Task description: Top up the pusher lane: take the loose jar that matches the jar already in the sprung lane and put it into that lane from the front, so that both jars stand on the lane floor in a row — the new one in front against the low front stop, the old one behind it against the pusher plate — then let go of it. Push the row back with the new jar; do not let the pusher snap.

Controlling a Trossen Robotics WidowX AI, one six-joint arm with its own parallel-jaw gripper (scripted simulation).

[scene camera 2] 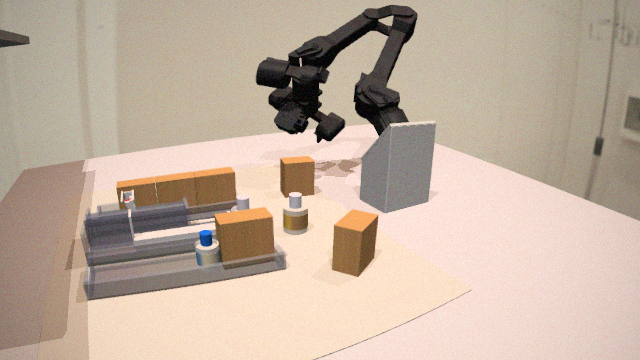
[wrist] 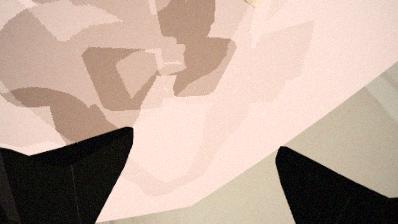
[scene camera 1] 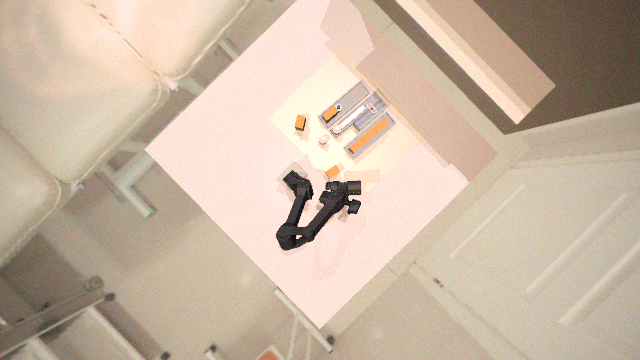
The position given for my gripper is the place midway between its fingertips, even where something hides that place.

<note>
My gripper (scene camera 2: 305,133) is open, with nothing in its grasp. Also in view: a grey lane (scene camera 2: 109,231).
My gripper is seen too in the wrist view (wrist: 206,144). The grey lane also shows in scene camera 1 (scene camera 1: 375,99).
</note>
